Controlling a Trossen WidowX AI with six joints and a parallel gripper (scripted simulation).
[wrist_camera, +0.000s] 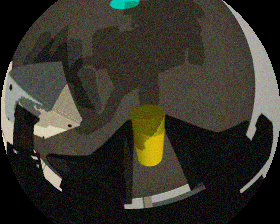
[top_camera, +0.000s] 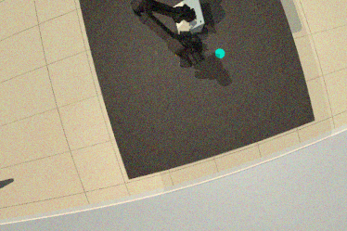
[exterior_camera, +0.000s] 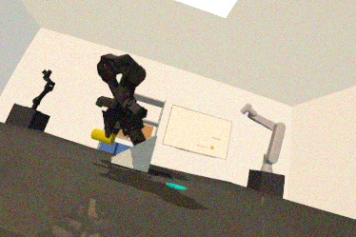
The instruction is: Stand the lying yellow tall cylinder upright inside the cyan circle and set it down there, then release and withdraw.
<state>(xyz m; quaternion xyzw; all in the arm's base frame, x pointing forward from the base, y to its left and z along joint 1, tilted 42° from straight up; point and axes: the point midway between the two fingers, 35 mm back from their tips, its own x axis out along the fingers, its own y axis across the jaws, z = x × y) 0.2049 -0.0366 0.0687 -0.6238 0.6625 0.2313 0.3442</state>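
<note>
Now: the cyan circle 22 cm to the left of my gripper tip, 8 cm below it and 3 cm ahead of it. Round my gripper tip: yellow tall cylinder 2 cm to the right.
</note>
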